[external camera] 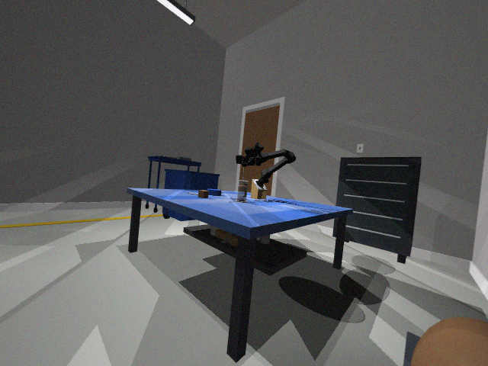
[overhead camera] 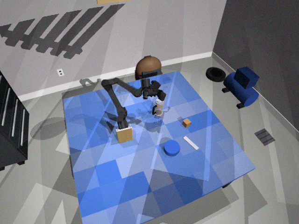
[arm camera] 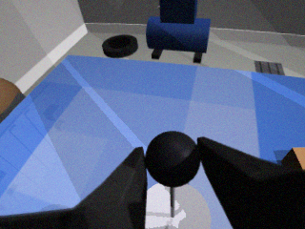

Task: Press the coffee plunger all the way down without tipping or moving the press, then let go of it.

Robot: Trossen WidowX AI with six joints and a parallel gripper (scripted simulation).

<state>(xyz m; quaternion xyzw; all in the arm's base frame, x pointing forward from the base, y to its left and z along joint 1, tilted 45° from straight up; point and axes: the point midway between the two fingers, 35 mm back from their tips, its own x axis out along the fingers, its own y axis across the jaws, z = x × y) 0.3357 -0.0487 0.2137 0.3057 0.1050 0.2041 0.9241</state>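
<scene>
The coffee press is 30 mm behind my gripper tip, 10 mm to the right of it and 130 mm below it. Round my gripper tip: small brown cube 140 mm ahead, 230 mm to the right, 230 mm below.
</scene>
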